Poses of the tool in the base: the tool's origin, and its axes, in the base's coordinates. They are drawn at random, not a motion.
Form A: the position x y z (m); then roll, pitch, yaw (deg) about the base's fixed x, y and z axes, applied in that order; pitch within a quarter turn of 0, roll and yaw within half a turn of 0.
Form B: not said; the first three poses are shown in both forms.
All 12 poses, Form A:
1: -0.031 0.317 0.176 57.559 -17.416 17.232
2: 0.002 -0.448 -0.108 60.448 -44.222 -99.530
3: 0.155 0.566 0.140 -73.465 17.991 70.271
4: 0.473 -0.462 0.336 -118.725 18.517 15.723
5: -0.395 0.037 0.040 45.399 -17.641 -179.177
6: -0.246 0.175 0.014 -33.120 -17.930 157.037
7: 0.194 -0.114 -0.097 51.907 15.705 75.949
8: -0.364 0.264 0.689 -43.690 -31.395 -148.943
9: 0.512 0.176 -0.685 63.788 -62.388 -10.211
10: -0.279 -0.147 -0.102 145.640 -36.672 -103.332
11: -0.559 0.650 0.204 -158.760 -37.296 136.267
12: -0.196 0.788 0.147 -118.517 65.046 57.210
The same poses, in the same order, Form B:
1: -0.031 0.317 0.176 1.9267 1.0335 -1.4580
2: 0.002 -0.448 -0.108 2.4122 1.2095 2.5987
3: 0.155 0.566 0.140 -1.2442 1.2967 2.7058
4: 0.473 -0.462 0.336 -1.2060 2.0440 2.0175
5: -0.395 0.037 0.040 1.9908 0.8377 1.2947
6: -0.246 0.175 0.014 -2.1055 0.6487 -1.5307
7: 0.194 -0.114 -0.097 1.2277 0.9349 -0.0361
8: -0.364 0.264 0.689 -2.2944 0.9056 -0.5295
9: 0.512 0.176 -0.685 2.7028 1.3646 -2.1604
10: -0.279 -0.147 -0.102 2.4930 2.2944 -2.6563
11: -0.559 0.650 0.204 -2.6976 2.4061 2.9487
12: -0.196 0.788 0.147 -0.3881 1.7736 3.0270
